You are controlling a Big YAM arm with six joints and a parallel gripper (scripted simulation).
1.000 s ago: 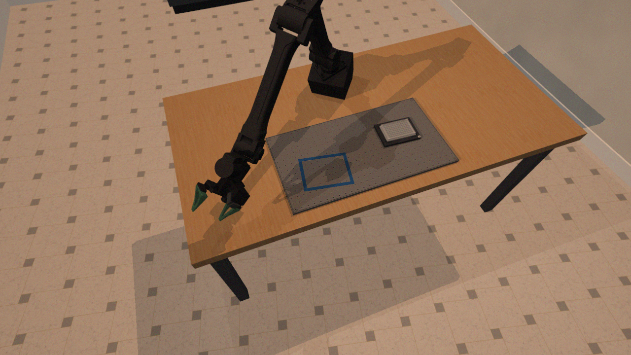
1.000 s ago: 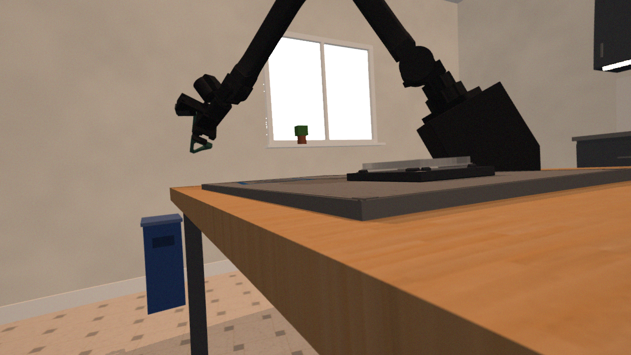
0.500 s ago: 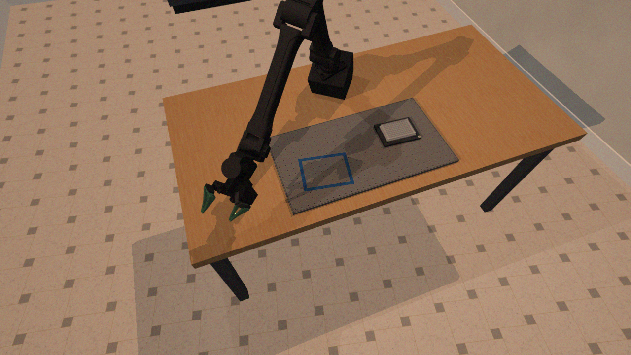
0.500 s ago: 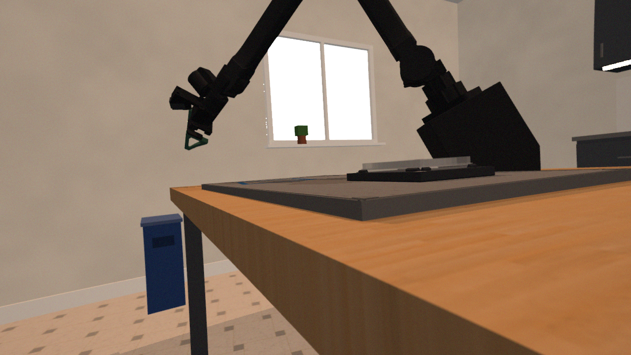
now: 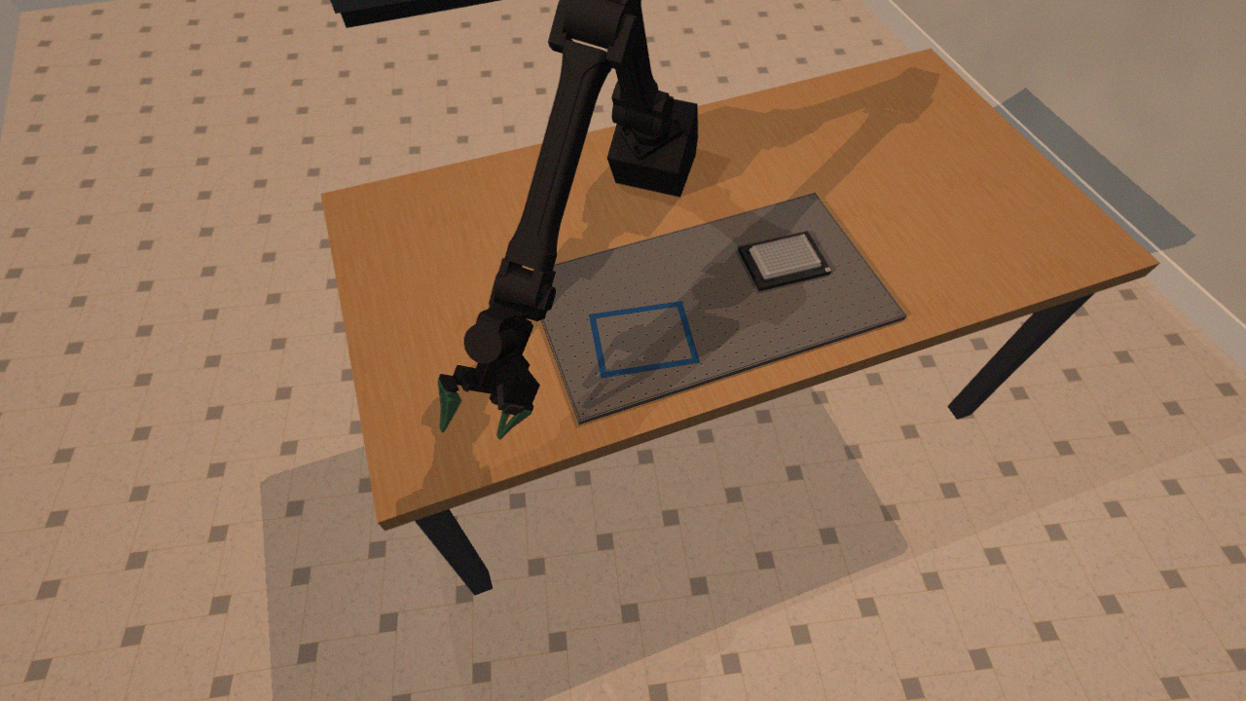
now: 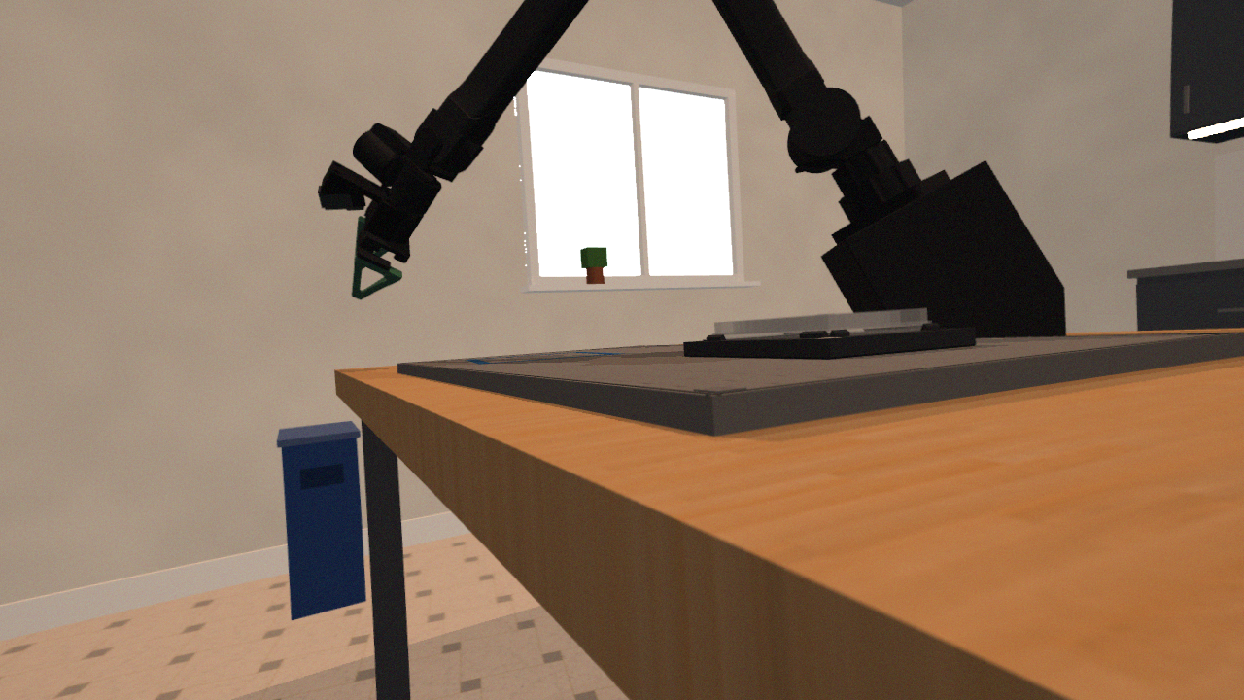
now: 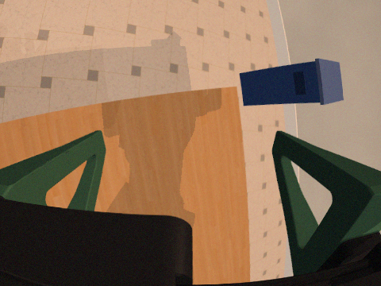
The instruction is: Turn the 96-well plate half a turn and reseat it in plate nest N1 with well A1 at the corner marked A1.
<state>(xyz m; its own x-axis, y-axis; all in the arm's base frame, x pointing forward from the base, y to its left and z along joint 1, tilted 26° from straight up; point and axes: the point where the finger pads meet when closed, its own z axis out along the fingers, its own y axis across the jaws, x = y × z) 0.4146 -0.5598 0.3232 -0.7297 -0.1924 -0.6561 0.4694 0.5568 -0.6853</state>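
Now: hand 740 mm to the right of the 96-well plate, 120 mm above it and 70 mm past it. From my hand the other things lie so: black plate nest N1 (740 mm to the left, 130 mm below, 70 mm behind); A1 label (800 mm to the left, 120 mm below).
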